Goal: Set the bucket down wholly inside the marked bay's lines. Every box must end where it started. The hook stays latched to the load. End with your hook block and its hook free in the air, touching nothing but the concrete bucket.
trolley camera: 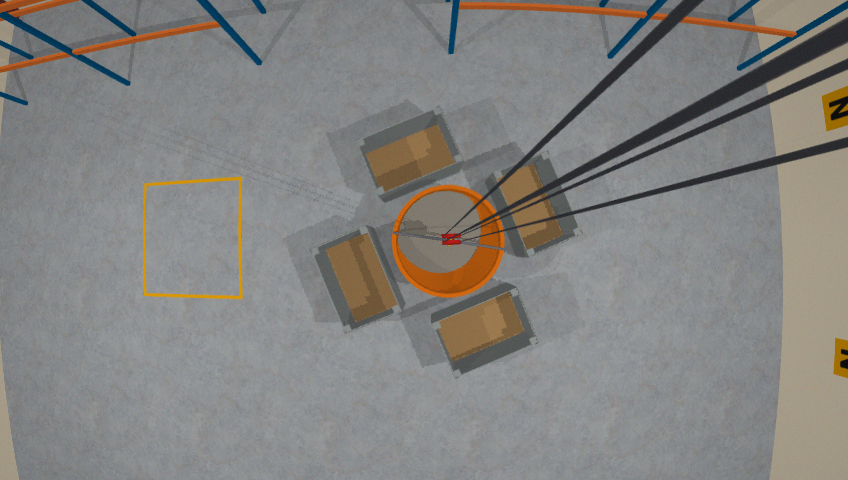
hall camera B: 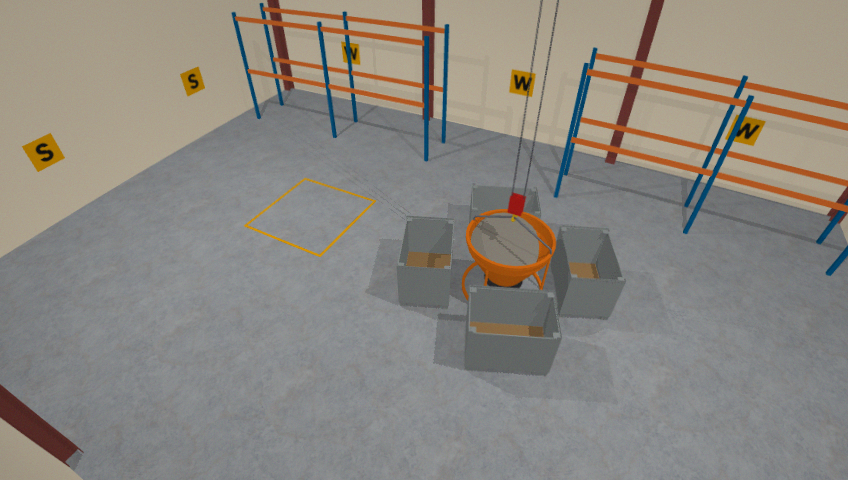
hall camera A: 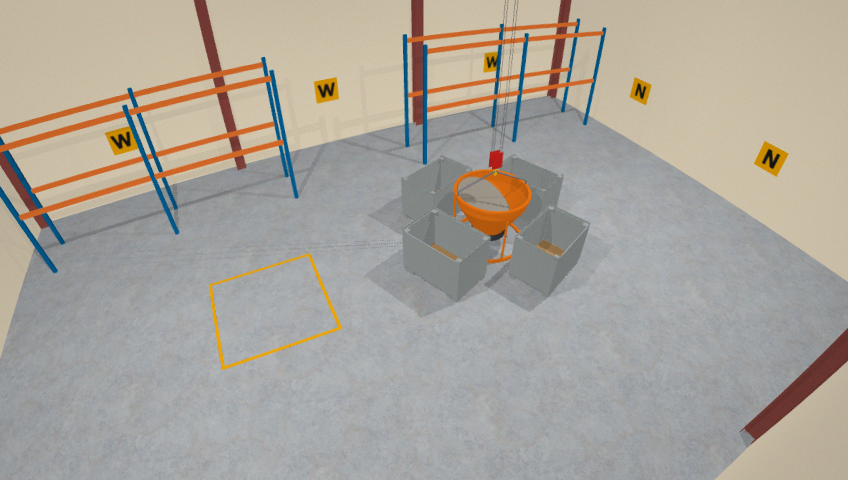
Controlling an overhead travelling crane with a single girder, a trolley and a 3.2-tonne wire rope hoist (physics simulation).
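Observation:
The orange concrete bucket (hall camera A: 492, 221) (hall camera B: 505, 273) (trolley camera: 470, 278) is upright among several grey boxes. My hook (hall camera A: 495, 172) (hall camera B: 513, 218) (trolley camera: 451, 239), under its red block, is latched to the bucket's bail over the rim. One box (hall camera A: 434, 261) (hall camera B: 423, 288) (trolley camera: 360, 279) is on the bay side; others are the east box (hall camera A: 559, 267) (hall camera B: 508, 353) (trolley camera: 484, 327), north box (hall camera A: 550, 184) (hall camera B: 589, 300) and west box (hall camera A: 419, 199) (hall camera B: 505, 196) (trolley camera: 410, 157). The yellow-outlined bay (hall camera A: 216, 327) (hall camera B: 283, 240) (trolley camera: 240, 237) lies apart, south. Whether the bucket's feet touch the floor, I cannot tell.
Along the west wall stand two blue-and-orange racks, the south rack (hall camera A: 150, 170) (hall camera B: 426, 130) and the north rack (hall camera A: 424, 107) (hall camera B: 718, 164). The boxes stand close around the bucket, with narrow gaps between their corners.

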